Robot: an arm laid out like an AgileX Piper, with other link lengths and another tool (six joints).
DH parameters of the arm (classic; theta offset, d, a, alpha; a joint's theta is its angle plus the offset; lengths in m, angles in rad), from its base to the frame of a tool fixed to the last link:
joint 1: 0 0.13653 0 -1.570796
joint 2: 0.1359 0 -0.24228 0
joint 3: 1.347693 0 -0.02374 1.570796
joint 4: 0 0.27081 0 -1.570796
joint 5: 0 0 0 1.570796
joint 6: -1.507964 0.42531 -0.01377 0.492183
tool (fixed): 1.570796 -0.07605 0 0
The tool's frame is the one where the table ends.
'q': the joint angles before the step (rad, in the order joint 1, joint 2, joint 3, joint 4, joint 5, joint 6). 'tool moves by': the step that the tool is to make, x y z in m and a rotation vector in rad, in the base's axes. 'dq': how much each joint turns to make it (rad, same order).
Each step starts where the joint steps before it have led.
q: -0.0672 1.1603 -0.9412 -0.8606 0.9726 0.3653
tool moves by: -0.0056 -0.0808 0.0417 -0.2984 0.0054 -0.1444
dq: -0.0002 0.1702 -0.0001 -0.4222 0.0931 0.3036
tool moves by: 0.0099 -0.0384 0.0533 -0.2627 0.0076 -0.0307
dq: -0.0065 0.1255 0.0002 -0.3112 0.0975 0.1667
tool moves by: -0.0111 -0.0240 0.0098 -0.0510 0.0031 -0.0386
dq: -0.0647 0.0288 -0.0001 -0.0707 0.0001 0.0338
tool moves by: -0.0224 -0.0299 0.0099 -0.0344 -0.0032 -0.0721
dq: -0.0854 0.0319 -0.0246 -0.0426 0.0048 0.0176
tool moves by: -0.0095 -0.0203 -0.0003 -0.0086 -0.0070 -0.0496
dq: -0.0561 0.0537 -0.0450 -0.0164 -0.0002 0.0194
